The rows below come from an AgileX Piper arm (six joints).
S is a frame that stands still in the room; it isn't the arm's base.
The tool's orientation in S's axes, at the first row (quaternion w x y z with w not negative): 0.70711, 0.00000, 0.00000, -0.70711
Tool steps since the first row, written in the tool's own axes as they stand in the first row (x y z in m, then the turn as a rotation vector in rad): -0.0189, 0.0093, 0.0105, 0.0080, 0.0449, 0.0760; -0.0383, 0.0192, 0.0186, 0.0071, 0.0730, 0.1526; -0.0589, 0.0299, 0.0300, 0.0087, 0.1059, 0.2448; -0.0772, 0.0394, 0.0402, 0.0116, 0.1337, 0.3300; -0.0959, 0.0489, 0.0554, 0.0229, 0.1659, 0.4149; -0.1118, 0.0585, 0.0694, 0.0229, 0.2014, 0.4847; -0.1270, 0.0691, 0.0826, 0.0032, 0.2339, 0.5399; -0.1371, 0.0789, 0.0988, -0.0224, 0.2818, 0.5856; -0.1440, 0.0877, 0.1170, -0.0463, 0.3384, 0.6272; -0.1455, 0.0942, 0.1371, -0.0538, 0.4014, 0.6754; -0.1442, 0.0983, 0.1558, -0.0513, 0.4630, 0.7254
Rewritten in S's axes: 0.0093, 0.0189, 0.0105, 0.0449, -0.0080, 0.0760; 0.0192, 0.0383, 0.0186, 0.0730, -0.0071, 0.1526; 0.0299, 0.0589, 0.0300, 0.1059, -0.0087, 0.2448; 0.0394, 0.0772, 0.0402, 0.1337, -0.0116, 0.3300; 0.0489, 0.0959, 0.0554, 0.1659, -0.0229, 0.4149; 0.0585, 0.1118, 0.0694, 0.2014, -0.0229, 0.4847; 0.0691, 0.1270, 0.0826, 0.2339, -0.0032, 0.5399; 0.0789, 0.1371, 0.0988, 0.2818, 0.0224, 0.5856; 0.0877, 0.1440, 0.1170, 0.3384, 0.0463, 0.6272; 0.0942, 0.1455, 0.1371, 0.4014, 0.0538, 0.6754; 0.0983, 0.1442, 0.1558, 0.4630, 0.0513, 0.7254
